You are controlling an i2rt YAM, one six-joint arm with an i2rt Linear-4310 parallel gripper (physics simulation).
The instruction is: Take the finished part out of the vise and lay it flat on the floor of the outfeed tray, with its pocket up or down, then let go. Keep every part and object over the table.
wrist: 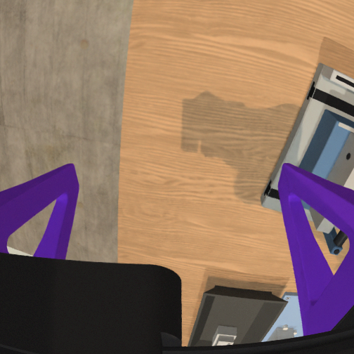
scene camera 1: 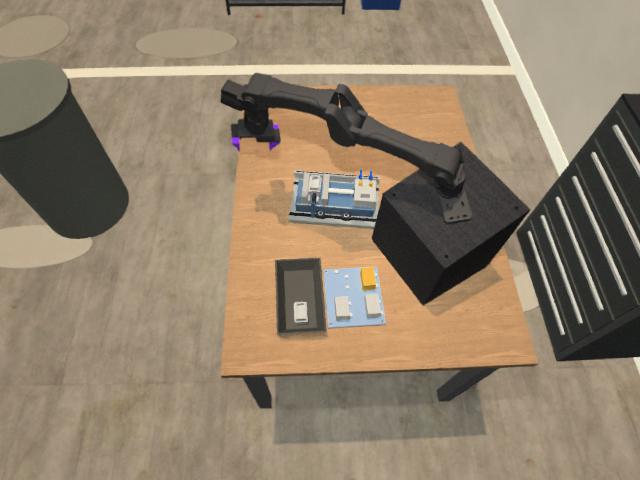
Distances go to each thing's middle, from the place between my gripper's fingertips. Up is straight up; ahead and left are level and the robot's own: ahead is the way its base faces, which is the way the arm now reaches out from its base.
Now: the light blue plate [scene camera 1: 335, 284] 280 mm behind my hand, 420 mm to the left of it and 210 mm below it.
